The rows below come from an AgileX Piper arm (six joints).
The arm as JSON. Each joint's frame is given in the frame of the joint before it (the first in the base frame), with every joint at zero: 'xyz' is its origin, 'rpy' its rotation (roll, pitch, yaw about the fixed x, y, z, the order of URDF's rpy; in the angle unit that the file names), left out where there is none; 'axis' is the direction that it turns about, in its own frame. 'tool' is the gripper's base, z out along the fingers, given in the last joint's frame.
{
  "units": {
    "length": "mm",
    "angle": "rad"
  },
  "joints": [
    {
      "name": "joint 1",
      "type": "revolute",
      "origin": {
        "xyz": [
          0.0,
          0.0,
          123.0
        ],
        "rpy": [
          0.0,
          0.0,
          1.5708
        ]
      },
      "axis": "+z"
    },
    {
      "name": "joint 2",
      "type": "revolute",
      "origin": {
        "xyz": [
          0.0,
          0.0,
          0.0
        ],
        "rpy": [
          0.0,
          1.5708,
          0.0
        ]
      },
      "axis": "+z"
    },
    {
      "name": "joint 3",
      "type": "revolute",
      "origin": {
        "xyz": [
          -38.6,
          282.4,
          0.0
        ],
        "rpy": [
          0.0,
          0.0,
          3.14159
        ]
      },
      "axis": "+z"
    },
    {
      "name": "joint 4",
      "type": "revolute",
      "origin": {
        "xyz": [
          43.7,
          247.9,
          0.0
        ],
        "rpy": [
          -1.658,
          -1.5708,
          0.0
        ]
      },
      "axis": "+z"
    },
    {
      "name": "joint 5",
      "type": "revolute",
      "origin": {
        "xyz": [
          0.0,
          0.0,
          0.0
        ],
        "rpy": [
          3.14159,
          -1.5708,
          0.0
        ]
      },
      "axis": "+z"
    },
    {
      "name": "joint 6",
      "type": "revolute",
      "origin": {
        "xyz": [
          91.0,
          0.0,
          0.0
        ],
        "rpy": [
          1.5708,
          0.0,
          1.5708
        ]
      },
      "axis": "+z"
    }
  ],
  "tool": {
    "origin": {
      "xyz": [
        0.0,
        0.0,
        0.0
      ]
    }
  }
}
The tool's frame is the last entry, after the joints.
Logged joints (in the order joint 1, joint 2, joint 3, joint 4, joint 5, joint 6), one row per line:
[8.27, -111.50, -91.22, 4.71, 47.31, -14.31]
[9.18, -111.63, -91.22, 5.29, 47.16, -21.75]
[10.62, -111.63, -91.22, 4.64, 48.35, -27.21]
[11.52, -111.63, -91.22, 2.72, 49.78, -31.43]
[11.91, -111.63, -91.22, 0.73, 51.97, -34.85]
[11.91, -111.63, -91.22, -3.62, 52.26, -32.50]
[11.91, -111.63, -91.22, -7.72, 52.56, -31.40]
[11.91, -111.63, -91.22, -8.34, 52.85, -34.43]
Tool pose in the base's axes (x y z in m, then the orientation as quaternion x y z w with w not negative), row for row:
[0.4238, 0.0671, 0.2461, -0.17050, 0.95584, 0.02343, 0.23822]
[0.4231, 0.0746, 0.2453, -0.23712, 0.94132, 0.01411, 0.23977]
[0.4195, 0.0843, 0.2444, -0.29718, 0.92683, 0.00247, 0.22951]
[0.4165, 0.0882, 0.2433, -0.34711, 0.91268, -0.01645, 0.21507]
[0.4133, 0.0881, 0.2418, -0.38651, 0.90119, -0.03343, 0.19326]
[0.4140, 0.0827, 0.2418, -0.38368, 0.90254, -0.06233, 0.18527]
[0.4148, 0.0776, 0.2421, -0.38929, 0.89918, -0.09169, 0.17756]
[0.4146, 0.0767, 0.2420, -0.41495, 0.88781, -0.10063, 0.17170]
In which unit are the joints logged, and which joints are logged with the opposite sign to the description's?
The joints are logged in degrees. Opposite sign: joint 2.
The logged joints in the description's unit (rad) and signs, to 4 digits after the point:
[0.1443, 1.9460, -1.5921, 0.0822, 0.8257, -0.2498]
[0.1602, 1.9483, -1.5921, 0.0923, 0.8231, -0.3796]
[0.1854, 1.9483, -1.5921, 0.0810, 0.8439, -0.4749]
[0.2011, 1.9483, -1.5921, 0.0475, 0.8688, -0.5486]
[0.2079, 1.9483, -1.5921, 0.0127, 0.9070, -0.6082]
[0.2079, 1.9483, -1.5921, -0.0632, 0.9121, -0.5672]
[0.2079, 1.9483, -1.5921, -0.1347, 0.9173, -0.5480]
[0.2079, 1.9483, -1.5921, -0.1456, 0.9224, -0.6009]

